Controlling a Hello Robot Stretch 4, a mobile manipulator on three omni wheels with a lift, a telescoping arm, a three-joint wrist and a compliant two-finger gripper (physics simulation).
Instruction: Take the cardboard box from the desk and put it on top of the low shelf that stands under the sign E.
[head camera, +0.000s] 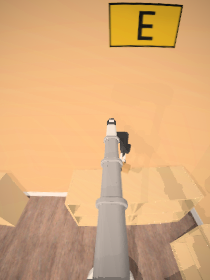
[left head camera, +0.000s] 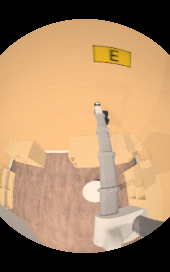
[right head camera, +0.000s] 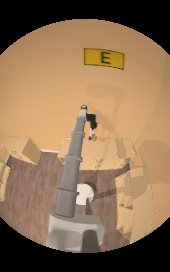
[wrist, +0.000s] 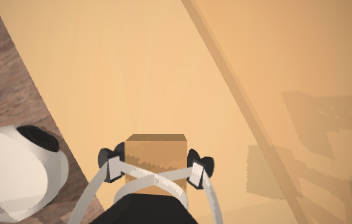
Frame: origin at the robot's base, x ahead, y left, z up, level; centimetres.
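Seen in the pictures: gripper, fingertip midpoint: (right head camera: 91, 137) (wrist: 157, 158); robot's base, origin of the base link: (left head camera: 93, 190) (right head camera: 81, 193).
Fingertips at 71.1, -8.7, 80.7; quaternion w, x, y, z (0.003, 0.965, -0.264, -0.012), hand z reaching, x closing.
Pixels of each thing's top centre, then the offset from my fingertips to it, as dx, dy, dz. Level surfaces: height alone.
- brown cardboard box, middle of its top: (wrist: 155, 186) (right head camera: 92, 135) -0.7, -1.7, +3.9
- low shelf, its level: dz -22.4
- yellow sign E, middle of its top: (head camera: 146, 2) (right head camera: 104, 48) (left head camera: 112, 46) +21.6, -10.6, +101.8
The brown cardboard box (wrist: 155, 152) (right head camera: 94, 137) is between the two fingertips of my gripper (wrist: 157, 158) (right head camera: 92, 134), which is shut on it. In the wrist view the box shows over the top of the low shelf (wrist: 125, 75) (head camera: 150, 187) (left head camera: 82, 150) (right head camera: 107, 152), near its front edge. I cannot tell the height of the box's underside over the shelf top. The yellow sign E (head camera: 145, 26) (left head camera: 111, 56) (right head camera: 104, 58) is on the wall above this shelf. In the head camera view the arm hides part of the shelf.
Another low unit (head camera: 9, 197) (left head camera: 30, 152) (right head camera: 22, 149) stands to the left. A shelf unit (head camera: 192, 255) (right head camera: 137, 200) stands to the right. The wall (wrist: 310, 45) rises behind the low shelf. My white round base part (wrist: 22, 172) (left head camera: 92, 191) (right head camera: 85, 194) is over the floor in front.
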